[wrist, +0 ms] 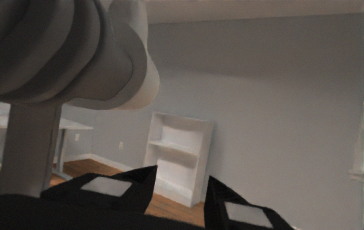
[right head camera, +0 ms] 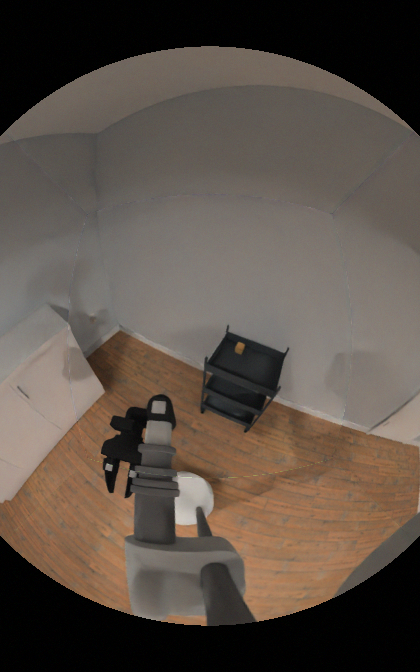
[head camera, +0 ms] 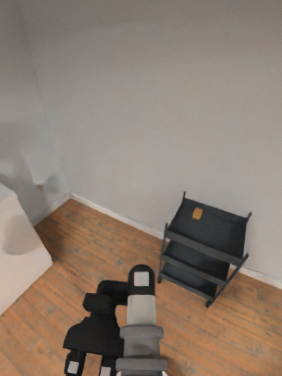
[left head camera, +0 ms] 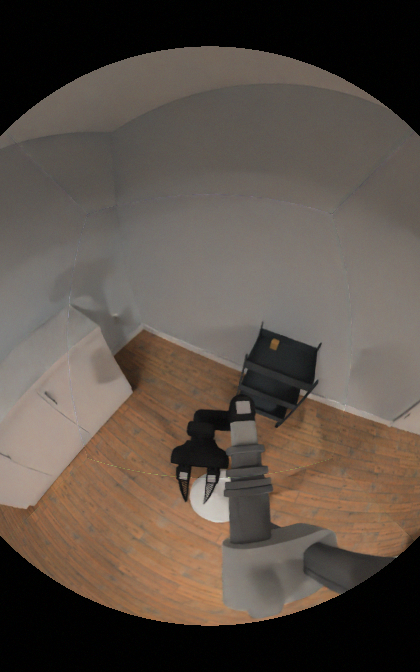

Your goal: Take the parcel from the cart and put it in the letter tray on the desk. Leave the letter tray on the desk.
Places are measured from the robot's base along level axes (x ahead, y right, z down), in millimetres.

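Pixels of known places: gripper, fingertip midpoint: [wrist: 180, 186].
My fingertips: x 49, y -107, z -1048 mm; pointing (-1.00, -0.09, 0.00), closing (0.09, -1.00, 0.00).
Note:
Behind a point stands the place of what it marks.
The parcel [head camera: 198, 213] @(x 905, y 379, z -684 mm) [left head camera: 274, 344] [right head camera: 240, 348] is a small orange-brown block. It lies on the top shelf of the dark three-shelf cart [head camera: 200, 245] @(x 657, y 329, z -686 mm) [left head camera: 280, 374] [right head camera: 240, 379], near the shelf's back left corner. My gripper [left head camera: 195, 500] [right head camera: 119, 494] [wrist: 180, 186] @(x 49, y -107, z -1048 mm) is open, with nothing between its fingers. It is folded back beside the arm, well apart from the cart. In the head camera view its fingertips are cut off by the lower edge. Part of a white desk [wrist: 74, 125] @(x -2546, y 1178, z -693 mm) shows at the left of the wrist view. The letter tray does not show.
The cart stands close to the back wall. A white cabinet [head camera: 20, 255] @(x 737, y -877, z -406 mm) [left head camera: 95, 390] [right head camera: 55, 400] stands at the left. A white bookshelf [wrist: 203, 160] @(x -2491, y -514, z -536 mm) stands against a wall in the wrist view. My arm [head camera: 141, 312] @(x 199, y 0, z -1152 mm) [left head camera: 249, 515] [right head camera: 155, 515] extends towards the cart side.

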